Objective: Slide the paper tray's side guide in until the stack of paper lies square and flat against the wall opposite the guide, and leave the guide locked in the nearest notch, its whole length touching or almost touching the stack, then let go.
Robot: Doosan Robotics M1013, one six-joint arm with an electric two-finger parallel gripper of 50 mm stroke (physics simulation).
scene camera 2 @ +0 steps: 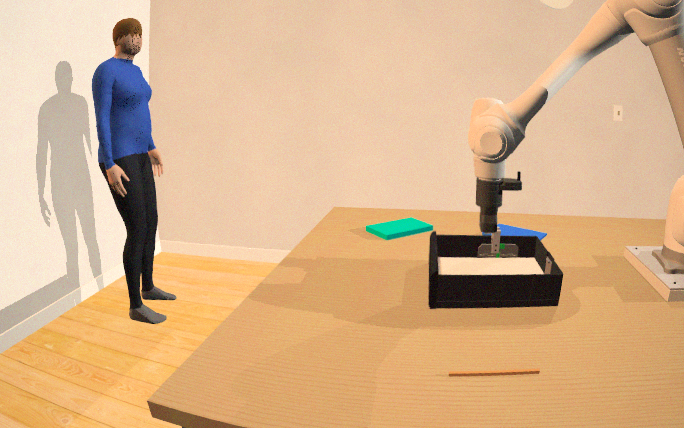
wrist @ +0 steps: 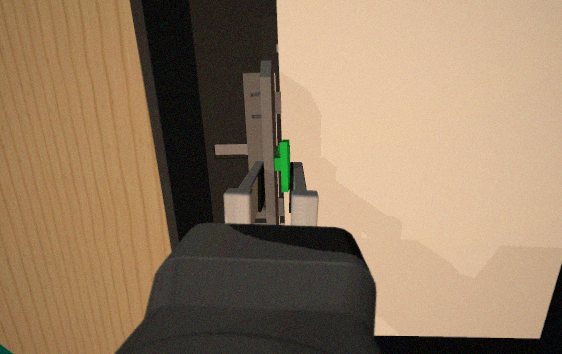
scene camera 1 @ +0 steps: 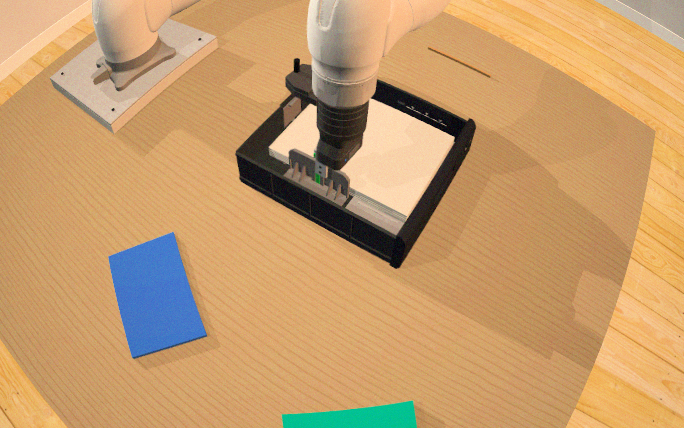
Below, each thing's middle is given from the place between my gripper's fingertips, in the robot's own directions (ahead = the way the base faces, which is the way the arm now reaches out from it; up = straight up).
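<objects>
The side guide (scene camera 1: 335,187) is 1 cm below my hand and 1 cm behind it; going by their middles, it is the nearest to my hand of the things named here. I see the blue slab (scene camera 1: 158,311) too, 37 cm to the right of my hand, 6 cm below it and 5 cm behind it. The cream paper stack (scene camera 1: 400,155) is 11 cm to the left of my hand, 3 cm below it and 1 cm behind it. As for the green slab (scene camera 2: 400,228), from my hand it is 37 cm ahead, 30 cm to the right and 5 cm below.
</objects>
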